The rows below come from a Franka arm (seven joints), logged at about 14 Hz.
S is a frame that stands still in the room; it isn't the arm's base.
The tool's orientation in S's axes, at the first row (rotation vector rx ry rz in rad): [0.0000 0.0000 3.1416]
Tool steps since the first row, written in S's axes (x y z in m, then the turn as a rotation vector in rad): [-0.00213 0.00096 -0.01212 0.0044 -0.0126 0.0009]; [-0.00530 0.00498 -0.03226 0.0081 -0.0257 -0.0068]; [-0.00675 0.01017 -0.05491 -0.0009 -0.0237 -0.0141]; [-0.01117 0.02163 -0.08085 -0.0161 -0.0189 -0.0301]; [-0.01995 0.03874 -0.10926 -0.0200 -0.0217 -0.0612]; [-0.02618 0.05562 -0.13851 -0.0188 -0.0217 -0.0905]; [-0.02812 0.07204 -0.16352 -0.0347 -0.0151 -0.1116]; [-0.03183 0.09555 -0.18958 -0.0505 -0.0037 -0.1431]
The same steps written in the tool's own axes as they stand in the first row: [0.00213 -0.00096 -0.01212 -0.0044 0.0126 0.0009]; [0.00530 -0.00498 -0.03226 -0.0081 0.0257 -0.0068]; [0.00675 -0.01017 -0.05491 0.0009 0.0237 -0.0141]; [0.01117 -0.02163 -0.08085 0.0161 0.0189 -0.0301]; [0.01995 -0.03874 -0.10926 0.0200 0.0217 -0.0612]; [0.02618 -0.05562 -0.13851 0.0188 0.0217 -0.0905]; [0.02812 -0.07204 -0.16352 0.0347 0.0151 -0.1116]; [0.03183 -0.09555 -0.18958 0.0505 0.0037 -0.1431]
